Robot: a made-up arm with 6 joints.
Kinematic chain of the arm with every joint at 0, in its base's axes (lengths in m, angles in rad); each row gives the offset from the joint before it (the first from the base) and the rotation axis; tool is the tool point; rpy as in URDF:
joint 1: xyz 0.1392 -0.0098 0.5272 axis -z
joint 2: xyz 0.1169 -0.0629 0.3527 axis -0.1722 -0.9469 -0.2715
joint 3: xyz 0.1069 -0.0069 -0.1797 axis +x
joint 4: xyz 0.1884 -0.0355 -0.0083 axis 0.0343 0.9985 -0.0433
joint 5: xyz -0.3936 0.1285 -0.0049 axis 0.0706 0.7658 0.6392
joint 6: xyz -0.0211 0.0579 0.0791 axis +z
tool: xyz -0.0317 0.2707 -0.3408 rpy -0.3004 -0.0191 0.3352
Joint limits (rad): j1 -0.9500..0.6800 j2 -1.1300..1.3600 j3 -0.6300..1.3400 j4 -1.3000..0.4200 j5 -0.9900..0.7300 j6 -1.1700..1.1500
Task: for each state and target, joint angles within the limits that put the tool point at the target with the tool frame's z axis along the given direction. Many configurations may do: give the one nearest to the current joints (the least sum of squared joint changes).
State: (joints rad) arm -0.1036 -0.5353 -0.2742 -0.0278 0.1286 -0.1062
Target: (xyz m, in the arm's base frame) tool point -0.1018 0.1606 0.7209 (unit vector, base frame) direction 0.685 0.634 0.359
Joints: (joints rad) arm -0.7295 -1.1300 0.3289 0.2913 -0.5020 -0.8053
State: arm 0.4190 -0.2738 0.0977 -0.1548 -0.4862 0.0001
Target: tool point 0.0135 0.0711 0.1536 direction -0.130 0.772 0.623
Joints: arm 0.6477 -0.2943 -0.6300 -0.3593 -0.2480 0.5136
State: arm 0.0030 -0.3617 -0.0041 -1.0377 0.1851 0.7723
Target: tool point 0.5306 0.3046 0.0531 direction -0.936 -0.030 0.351
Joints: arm 0.0043 0.2240 0.3392 -1.1288 0.5715 0.7182
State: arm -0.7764 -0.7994 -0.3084 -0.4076 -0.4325 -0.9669
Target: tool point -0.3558 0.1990 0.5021 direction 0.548 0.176 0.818
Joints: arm -0.9432 -1.1300 0.5305 -1.0545 0.3149 -1.1666
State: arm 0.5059 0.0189 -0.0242 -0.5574 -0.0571 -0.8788
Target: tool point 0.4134 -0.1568 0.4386 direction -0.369 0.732 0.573
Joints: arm 0.6800 -0.4252 -0.5619 -0.8602 -0.7221 -1.1371
